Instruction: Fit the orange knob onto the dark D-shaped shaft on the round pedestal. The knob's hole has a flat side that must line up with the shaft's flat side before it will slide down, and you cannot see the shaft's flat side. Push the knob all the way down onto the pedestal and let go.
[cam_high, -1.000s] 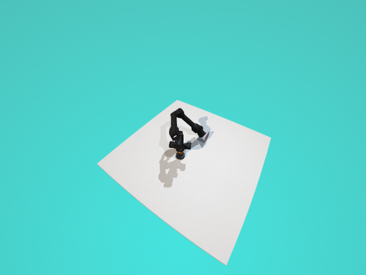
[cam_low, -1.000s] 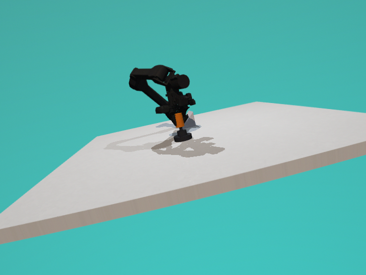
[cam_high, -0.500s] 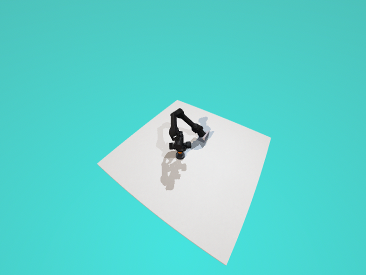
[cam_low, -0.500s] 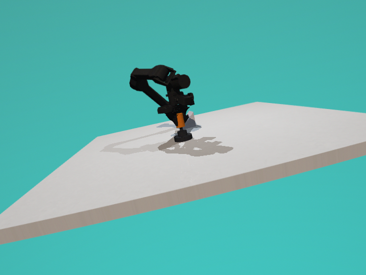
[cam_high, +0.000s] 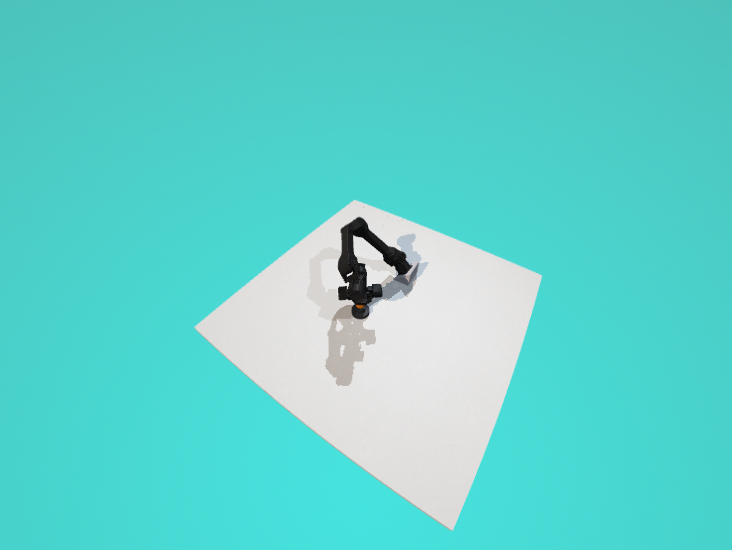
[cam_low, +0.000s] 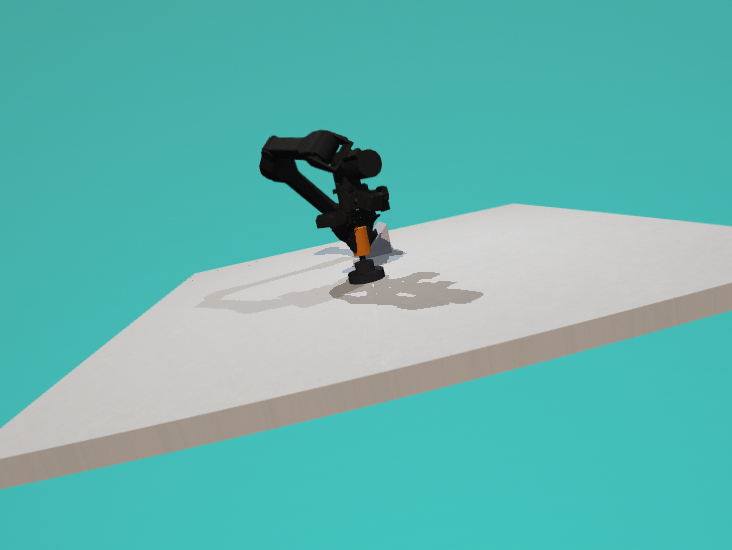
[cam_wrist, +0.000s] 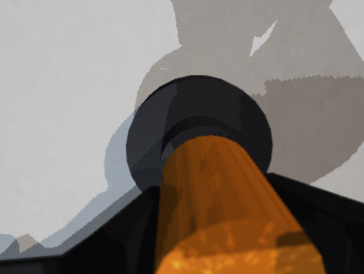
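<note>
Now: the pedestal 4 cm below my gripper tip. Also, from my gripper tip: orange knob 2 cm above.
</note>
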